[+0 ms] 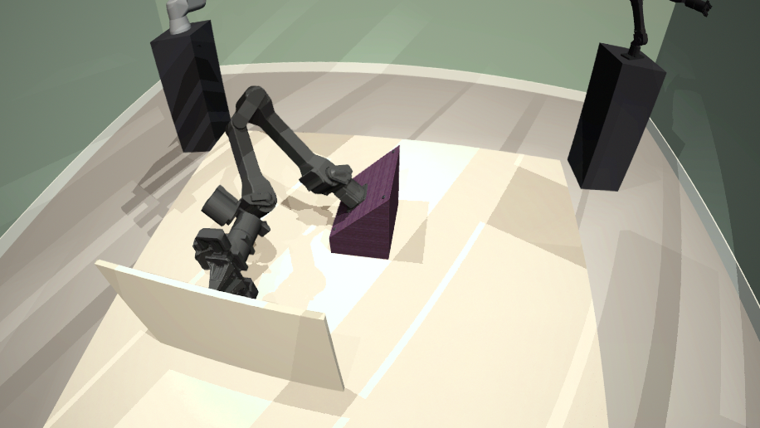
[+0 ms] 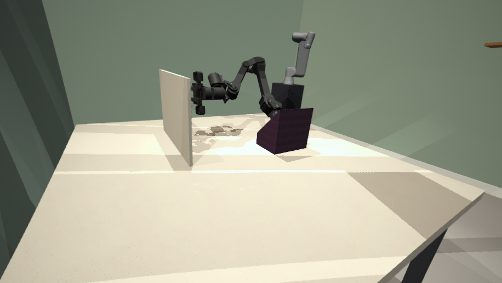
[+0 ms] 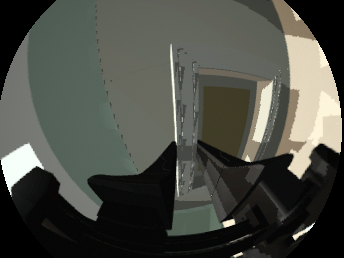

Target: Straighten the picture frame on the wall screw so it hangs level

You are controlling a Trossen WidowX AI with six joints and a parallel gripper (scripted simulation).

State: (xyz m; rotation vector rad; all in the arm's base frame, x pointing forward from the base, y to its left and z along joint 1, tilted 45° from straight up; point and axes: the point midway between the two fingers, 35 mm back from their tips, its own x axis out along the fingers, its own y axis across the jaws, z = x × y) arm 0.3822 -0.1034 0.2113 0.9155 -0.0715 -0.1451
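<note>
My gripper tip is now 10 mm short of the picture frame and 50 mm above it. From my gripper tip the other things lie so: wall panel 20 mm ahead, 10 mm to the right, 80 mm below.
</note>
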